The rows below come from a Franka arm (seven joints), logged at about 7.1 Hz.
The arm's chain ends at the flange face. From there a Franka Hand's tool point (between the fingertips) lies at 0.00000 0.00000 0.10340 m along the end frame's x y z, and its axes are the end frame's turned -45 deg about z.
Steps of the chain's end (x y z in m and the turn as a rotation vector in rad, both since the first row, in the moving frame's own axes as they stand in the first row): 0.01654 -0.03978 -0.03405 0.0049 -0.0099 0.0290; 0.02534 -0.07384 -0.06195 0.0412 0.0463 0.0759; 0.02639 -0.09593 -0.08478 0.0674 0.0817 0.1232; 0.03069 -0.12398 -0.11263 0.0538 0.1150 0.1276
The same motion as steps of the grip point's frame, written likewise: 0.03947 -0.01752 -0.03406 0.0105 -0.0035 0.0290; 0.07650 -0.03368 -0.06215 -0.0036 0.0619 0.0759; 0.09728 -0.04746 -0.08536 -0.0101 0.1054 0.1232; 0.12136 -0.06073 -0.11346 -0.0433 0.1194 0.1276
